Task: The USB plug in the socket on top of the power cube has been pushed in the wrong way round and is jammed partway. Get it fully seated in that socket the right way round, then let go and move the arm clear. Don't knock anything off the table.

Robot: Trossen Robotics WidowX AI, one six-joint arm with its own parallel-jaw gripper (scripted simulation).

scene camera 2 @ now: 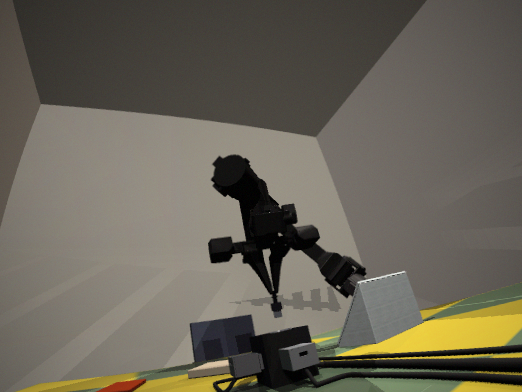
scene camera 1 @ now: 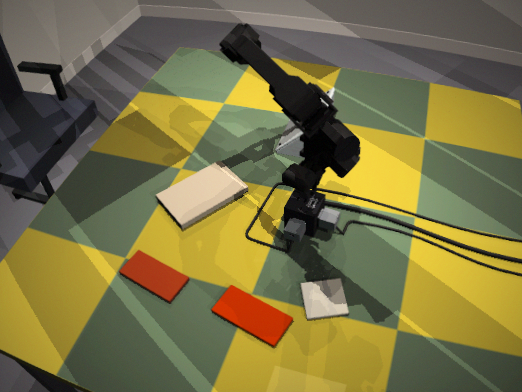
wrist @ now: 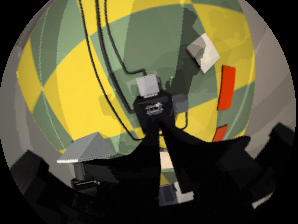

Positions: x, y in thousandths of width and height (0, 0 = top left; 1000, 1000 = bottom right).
Note:
The gripper (scene camera 2: 526, 749) holds a dark USB plug. Further things: a beige notebook (scene camera 1: 367, 509).
The gripper is seen too in scene camera 1 (scene camera 1: 604, 473) and in the wrist view (wrist: 532, 551).

